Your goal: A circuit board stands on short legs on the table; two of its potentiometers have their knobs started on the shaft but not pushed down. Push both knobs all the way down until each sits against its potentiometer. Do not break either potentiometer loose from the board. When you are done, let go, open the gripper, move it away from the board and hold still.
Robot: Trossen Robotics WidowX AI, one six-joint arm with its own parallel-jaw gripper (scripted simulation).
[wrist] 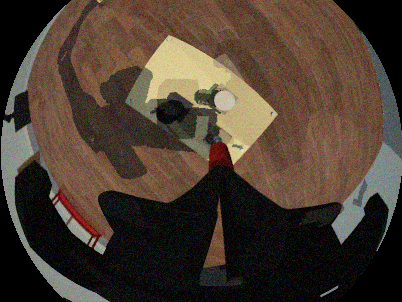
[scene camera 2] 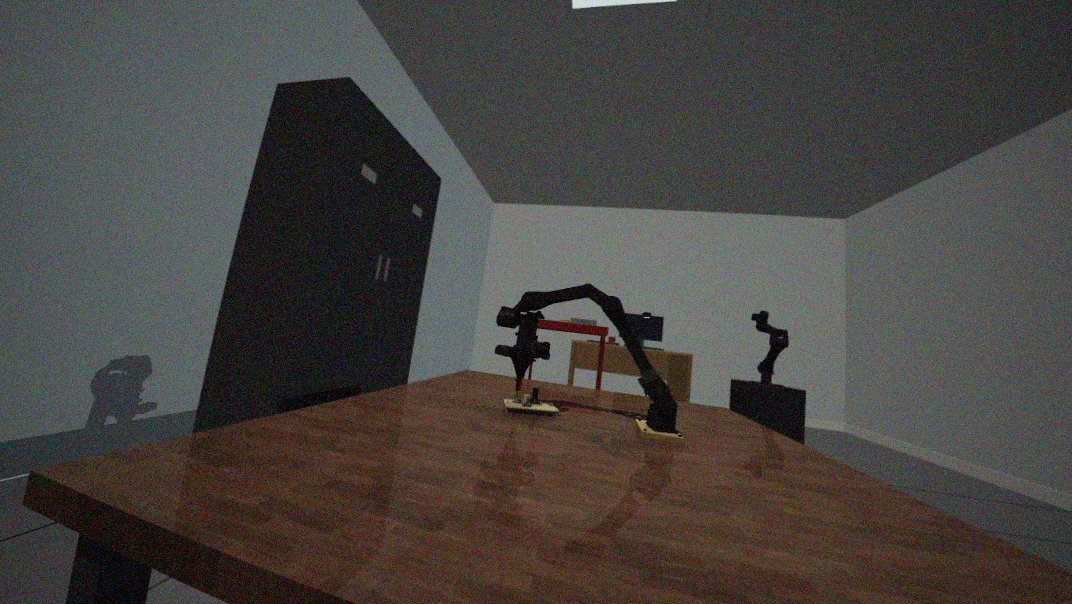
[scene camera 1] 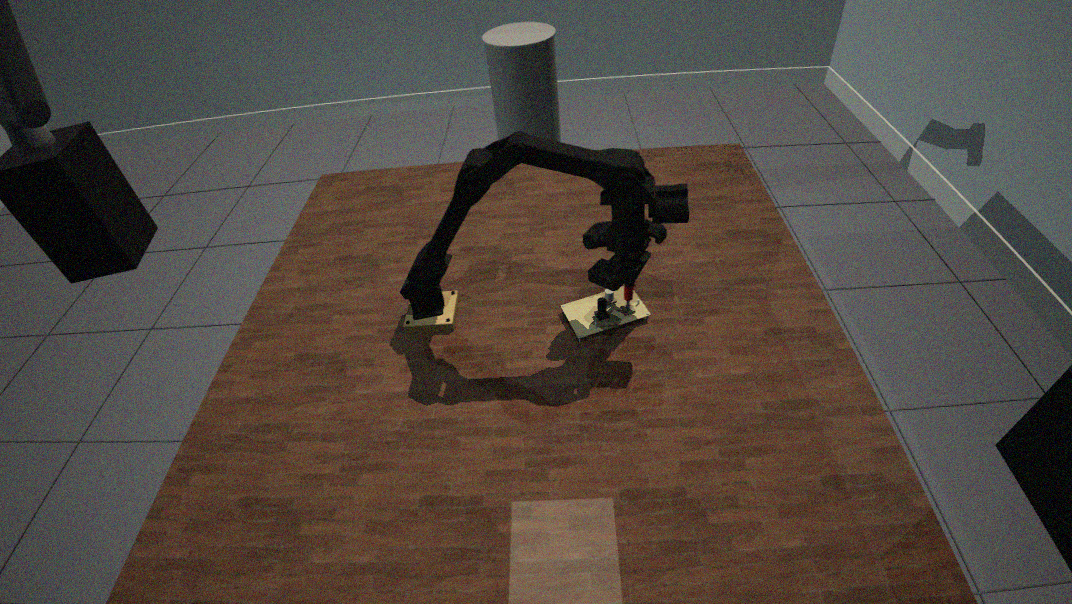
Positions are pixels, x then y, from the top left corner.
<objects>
My gripper shows in the wrist view, in scene camera 2 and in scene camera 1 (629, 286). The same spot on my gripper: (wrist: 157, 244) is (scene camera 2: 530, 358).
</objects>
